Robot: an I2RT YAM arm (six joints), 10 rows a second.
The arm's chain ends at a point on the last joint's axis. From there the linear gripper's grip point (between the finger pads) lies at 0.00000 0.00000 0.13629 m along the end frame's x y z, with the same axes.
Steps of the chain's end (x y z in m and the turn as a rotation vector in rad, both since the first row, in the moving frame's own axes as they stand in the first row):
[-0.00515, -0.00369, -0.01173, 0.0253, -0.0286, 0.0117]
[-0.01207, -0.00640, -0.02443, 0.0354, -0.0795, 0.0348]
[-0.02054, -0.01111, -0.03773, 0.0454, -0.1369, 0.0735]
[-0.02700, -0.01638, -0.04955, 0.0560, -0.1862, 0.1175]
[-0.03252, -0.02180, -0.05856, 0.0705, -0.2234, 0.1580]
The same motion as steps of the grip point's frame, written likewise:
[-0.00903, -0.00716, -0.01183, 0.0253, -0.0286, 0.0117]
[-0.02281, -0.01141, -0.02495, 0.0354, -0.0795, 0.0348]
[-0.03889, -0.01795, -0.03914, 0.0454, -0.1369, 0.0735]
[-0.05171, -0.02543, -0.05212, 0.0560, -0.1862, 0.1175]
[-0.06181, -0.03367, -0.06227, 0.0705, -0.2234, 0.1580]

